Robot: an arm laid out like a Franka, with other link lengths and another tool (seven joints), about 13 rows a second.
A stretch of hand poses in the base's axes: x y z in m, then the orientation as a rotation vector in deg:
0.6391 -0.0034 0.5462 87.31 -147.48 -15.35
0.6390 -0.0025 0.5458 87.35 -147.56 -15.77
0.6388 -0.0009 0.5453 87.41 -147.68 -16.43
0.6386 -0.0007 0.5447 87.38 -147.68 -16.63
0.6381 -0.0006 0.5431 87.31 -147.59 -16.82
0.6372 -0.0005 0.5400 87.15 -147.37 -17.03
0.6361 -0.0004 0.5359 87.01 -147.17 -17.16
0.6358 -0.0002 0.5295 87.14 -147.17 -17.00
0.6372 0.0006 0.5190 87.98 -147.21 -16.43
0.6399 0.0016 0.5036 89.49 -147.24 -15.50
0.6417 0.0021 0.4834 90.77 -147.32 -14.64
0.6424 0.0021 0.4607 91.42 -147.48 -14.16
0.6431 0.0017 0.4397 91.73 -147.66 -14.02
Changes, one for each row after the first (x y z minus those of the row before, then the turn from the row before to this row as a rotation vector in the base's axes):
-0.0001 0.0009 -0.0004 0.30 0.03 -0.03
-0.0002 0.0016 -0.0005 0.46 0.05 -0.05
-0.0002 0.0002 -0.0006 0.11 0.07 -0.03
-0.0005 0.0001 -0.0016 0.06 0.15 -0.01
-0.0009 0.0001 -0.0031 0.01 0.29 0.00
-0.0011 0.0001 -0.0041 -0.03 0.25 0.00
-0.0003 0.0002 -0.0064 -0.06 -0.10 0.08
0.0014 0.0008 -0.0105 -0.09 -0.58 0.45
0.0027 0.0010 -0.0154 -0.11 -0.99 0.82
0.0018 0.0005 -0.0202 -0.11 -0.91 0.67
0.0007 0.0000 -0.0227 -0.03 -0.56 0.29
0.0007 -0.0004 -0.0210 0.08 -0.32 0.09

